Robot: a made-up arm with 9 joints. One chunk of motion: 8 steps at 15 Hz.
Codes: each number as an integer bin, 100 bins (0 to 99) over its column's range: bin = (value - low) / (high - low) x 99, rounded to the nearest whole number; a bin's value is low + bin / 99 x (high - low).
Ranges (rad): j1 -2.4..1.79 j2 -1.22..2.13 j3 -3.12..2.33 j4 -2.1..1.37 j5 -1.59..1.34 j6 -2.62..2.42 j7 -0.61..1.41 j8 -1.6..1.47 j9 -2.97..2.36
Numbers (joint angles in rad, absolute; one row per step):
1: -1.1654 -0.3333 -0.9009 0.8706 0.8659 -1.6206 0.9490 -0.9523 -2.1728
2: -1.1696 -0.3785 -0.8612 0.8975 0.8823 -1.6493 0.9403 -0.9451 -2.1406
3: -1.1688 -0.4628 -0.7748 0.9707 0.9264 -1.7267 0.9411 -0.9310 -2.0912
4: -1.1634 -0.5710 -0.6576 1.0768 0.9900 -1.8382 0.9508 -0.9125 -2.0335
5: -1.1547 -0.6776 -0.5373 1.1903 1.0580 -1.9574 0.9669 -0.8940 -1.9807
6: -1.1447 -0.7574 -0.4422 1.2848 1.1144 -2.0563 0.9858 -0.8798 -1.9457
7: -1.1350 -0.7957 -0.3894 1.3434 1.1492 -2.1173 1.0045 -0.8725 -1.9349
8: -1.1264 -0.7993 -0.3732 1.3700 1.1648 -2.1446 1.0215 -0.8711 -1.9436
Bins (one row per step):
1: 29 26 40 85 83 20 76 21 15
2: 29 25 41 86 84 19 76 21 15
3: 29 22 43 88 85 18 76 22 16
4: 29 19 45 91 87 15 76 22 17
5: 29 16 47 94 89 13 77 23 18
6: 30 14 49 97 91 11 78 23 19
7: 30 13 50 98 93 10 79 23 19
8: 30 12 50 99 93 9 80 24 19

